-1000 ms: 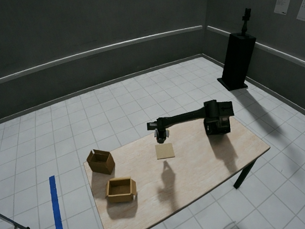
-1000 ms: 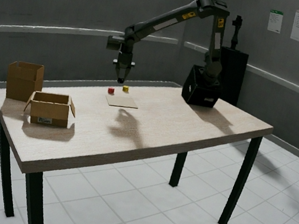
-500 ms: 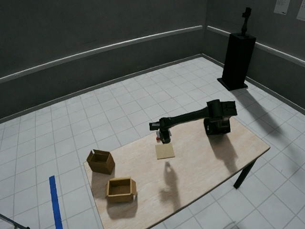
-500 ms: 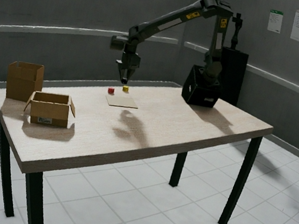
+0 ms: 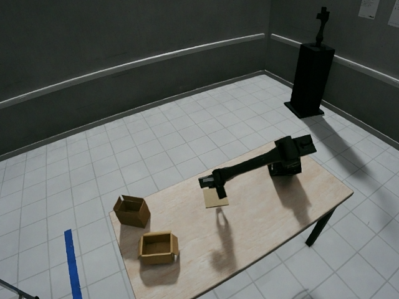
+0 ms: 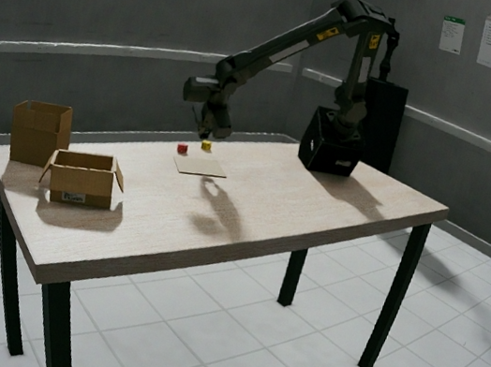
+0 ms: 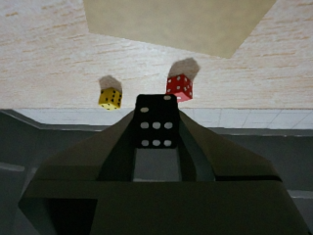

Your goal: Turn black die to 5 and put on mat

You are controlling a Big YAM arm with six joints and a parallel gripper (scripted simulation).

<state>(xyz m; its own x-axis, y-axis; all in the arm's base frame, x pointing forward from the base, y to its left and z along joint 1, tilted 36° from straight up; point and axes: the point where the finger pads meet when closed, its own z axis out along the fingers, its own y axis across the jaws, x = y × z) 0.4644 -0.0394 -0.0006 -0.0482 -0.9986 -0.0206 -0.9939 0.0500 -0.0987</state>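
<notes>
The tan mat lies 100 mm below my hand, 30 mm to the left of it and 10 mm ahead of it. Round my hand: yellow die: 150 mm to the right, 90 mm below, 80 mm behind; black die: right at my hand; red die: 100 mm to the right, 90 mm below, 20 mm ahead.
</notes>
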